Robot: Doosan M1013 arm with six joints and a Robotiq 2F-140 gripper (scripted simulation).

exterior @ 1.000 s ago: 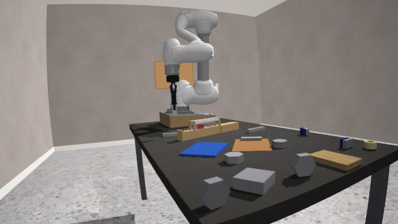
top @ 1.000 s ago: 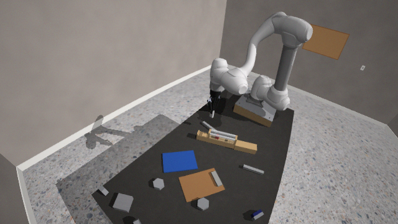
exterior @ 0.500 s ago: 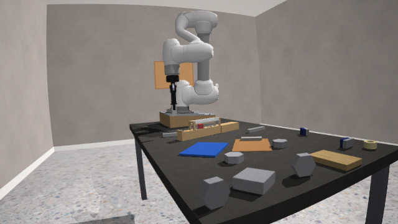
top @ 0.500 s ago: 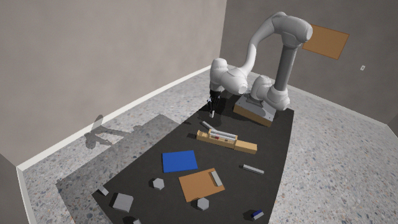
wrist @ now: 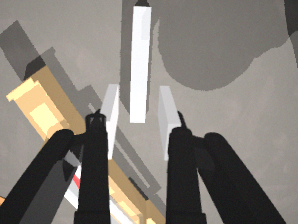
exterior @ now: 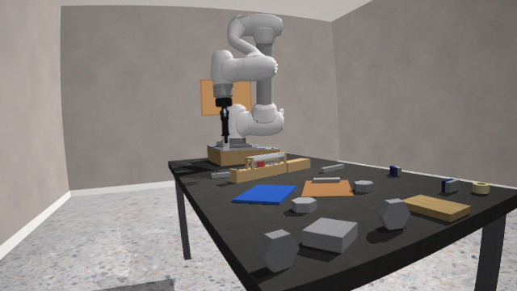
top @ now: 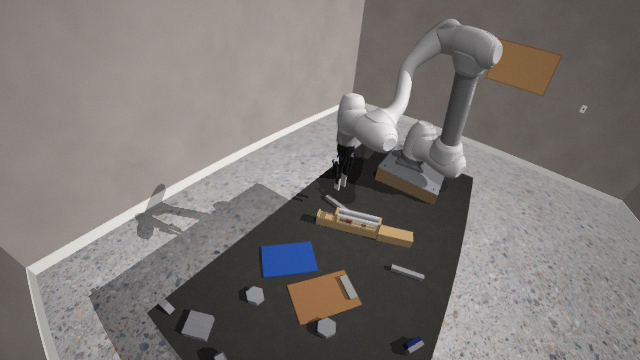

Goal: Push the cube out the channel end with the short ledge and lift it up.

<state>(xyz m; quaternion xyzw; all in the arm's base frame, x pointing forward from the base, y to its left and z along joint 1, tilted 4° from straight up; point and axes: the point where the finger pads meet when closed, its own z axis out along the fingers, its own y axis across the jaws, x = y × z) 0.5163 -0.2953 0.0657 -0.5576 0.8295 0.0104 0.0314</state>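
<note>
Now: the grey bar 140 mm below my hand. The rest, counted from my hand: channel (140 mm to the left, 110 mm ahead, 100 mm below); red cube (120 mm ahead, 100 mm to the left, 100 mm below); blue plate (400 mm ahead, 150 mm below, 40 mm to the right).
</note>
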